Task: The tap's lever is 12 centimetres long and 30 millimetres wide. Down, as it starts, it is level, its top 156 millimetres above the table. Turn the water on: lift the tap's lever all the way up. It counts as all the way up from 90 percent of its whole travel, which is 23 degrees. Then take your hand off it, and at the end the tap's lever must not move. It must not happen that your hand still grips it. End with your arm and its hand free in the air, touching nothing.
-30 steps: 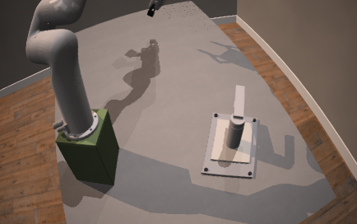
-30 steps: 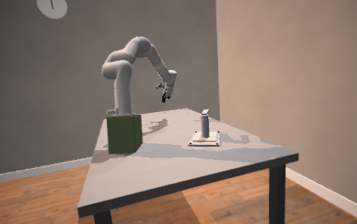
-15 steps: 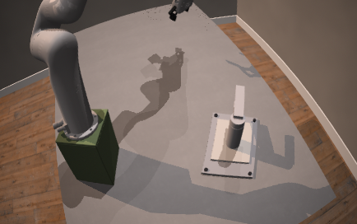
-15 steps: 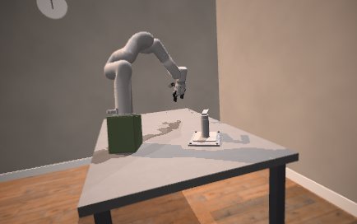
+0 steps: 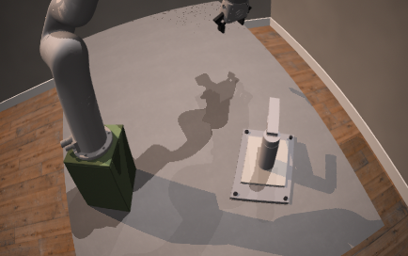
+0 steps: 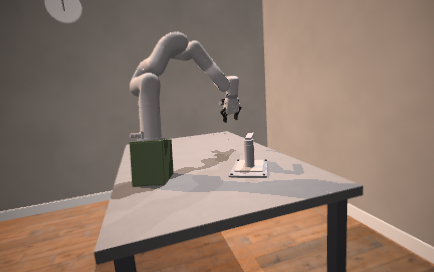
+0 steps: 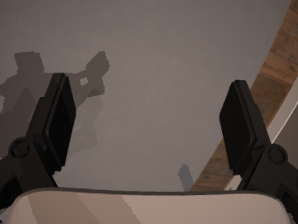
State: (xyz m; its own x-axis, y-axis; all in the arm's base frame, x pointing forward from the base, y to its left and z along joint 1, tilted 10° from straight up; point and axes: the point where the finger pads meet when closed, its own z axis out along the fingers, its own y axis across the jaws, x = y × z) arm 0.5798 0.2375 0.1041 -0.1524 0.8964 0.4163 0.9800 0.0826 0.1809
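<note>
Right now my hand is 140 mm past the tap lever, 420 mm to the left of it and 50 mm above it.
</note>
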